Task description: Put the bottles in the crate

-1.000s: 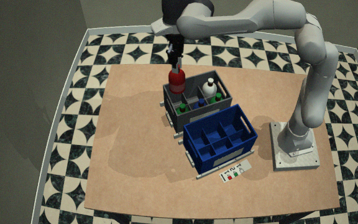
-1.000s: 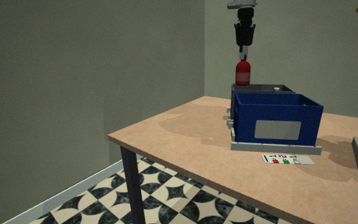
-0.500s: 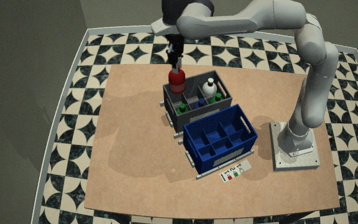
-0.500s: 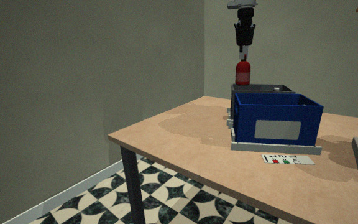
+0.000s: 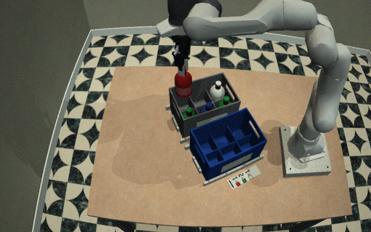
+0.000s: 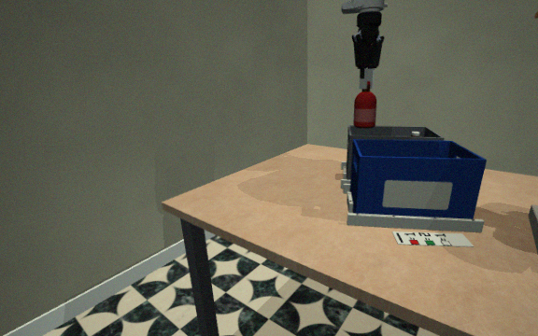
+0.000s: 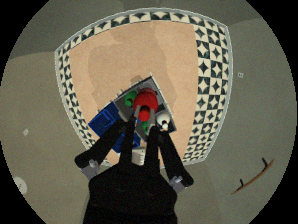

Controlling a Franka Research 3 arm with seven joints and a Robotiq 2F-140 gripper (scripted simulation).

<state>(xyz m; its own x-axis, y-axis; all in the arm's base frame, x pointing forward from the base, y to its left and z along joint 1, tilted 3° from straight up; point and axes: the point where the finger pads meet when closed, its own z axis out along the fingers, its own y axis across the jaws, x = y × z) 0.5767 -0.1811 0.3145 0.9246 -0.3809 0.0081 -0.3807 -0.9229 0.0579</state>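
Right now my hand is 80 mm above the red bottle. Round my hand: white bottle 160 mm behind, 70 mm to the right, 260 mm below; then grey crate 90 mm behind, 10 mm to the left, 260 mm below; then blue bottle 110 mm behind, 50 mm to the left, 260 mm below.
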